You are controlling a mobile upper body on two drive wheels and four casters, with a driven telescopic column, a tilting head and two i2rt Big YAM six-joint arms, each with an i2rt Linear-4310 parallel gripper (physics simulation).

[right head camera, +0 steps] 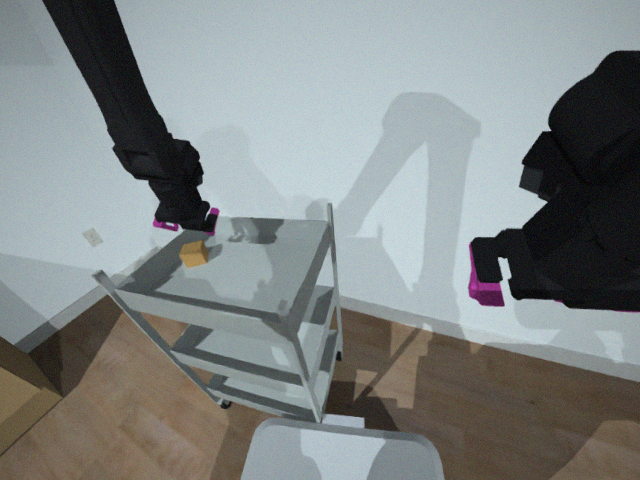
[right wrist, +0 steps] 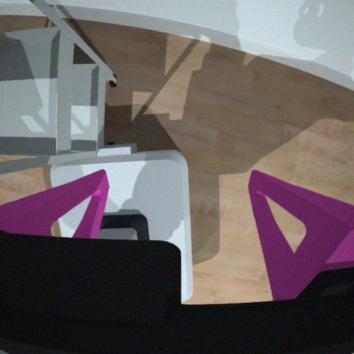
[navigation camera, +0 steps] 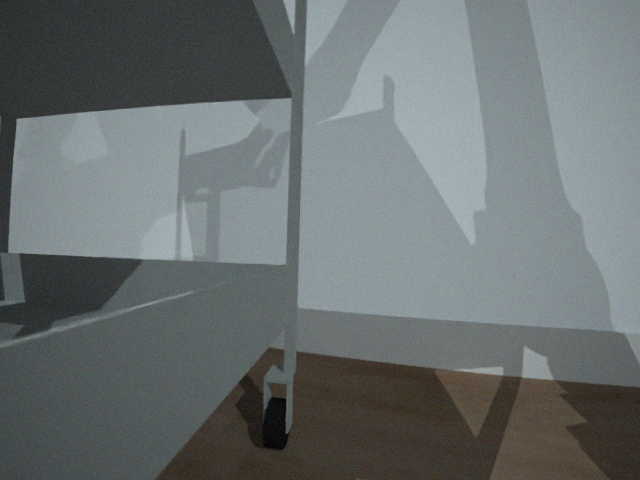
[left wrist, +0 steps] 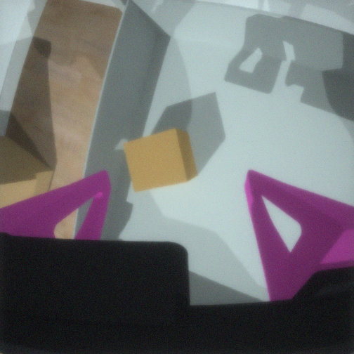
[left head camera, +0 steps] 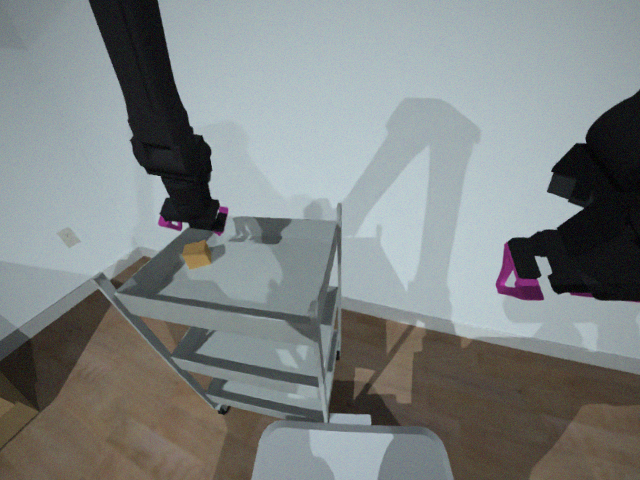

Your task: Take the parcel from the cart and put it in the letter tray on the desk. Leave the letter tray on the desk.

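Frame: origin at the left arm's base, x up, y back, z right, level; millimetres.
Where they show: left gripper, between the fingertips: (right head camera: 195, 231) (left head camera: 200, 231); right gripper, between the fingertips: (right head camera: 511, 293) (left head camera: 533, 289).
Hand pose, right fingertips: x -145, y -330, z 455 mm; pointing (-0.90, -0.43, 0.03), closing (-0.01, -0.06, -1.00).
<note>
Each offset is from my right fingertips to the top centre of the thing. "spot": to the spot under its first point.
The parcel, a small orange-tan box {dx -108, dy -235, dz -648 mm} (left head camera: 197, 254) (right head camera: 194, 253) (left wrist: 157, 160), sits on the top shelf of the grey cart {spot: dx -102, dy -25, dz -484 mm} (left head camera: 217, 314) (right head camera: 206, 312), near its left edge. My left gripper (left head camera: 195, 227) (right head camera: 188, 226) (left wrist: 177, 178) is open above the cart's top shelf; in the left wrist view the parcel lies beyond the fingertips, between them and nearer the left one. My right gripper (right wrist: 178, 177) is open, off to the right of the cart and away from it, at the right of both head views. The desk and the letter tray do not show in these views.
The cart's lower shelves, post {spot: dx -555, dy -321, dz -262 mm} (navigation camera: 293, 206) and caster {spot: dx -783, dy -296, dz -273 mm} (navigation camera: 275, 423) show in the navigation view. A wall (left head camera: 310, 103) stands behind the cart. My white base (left head camera: 351, 454) (right wrist: 165, 195) is close to the cart's near corner. A brown box (right head camera: 25, 387) stands at the lower left.
</note>
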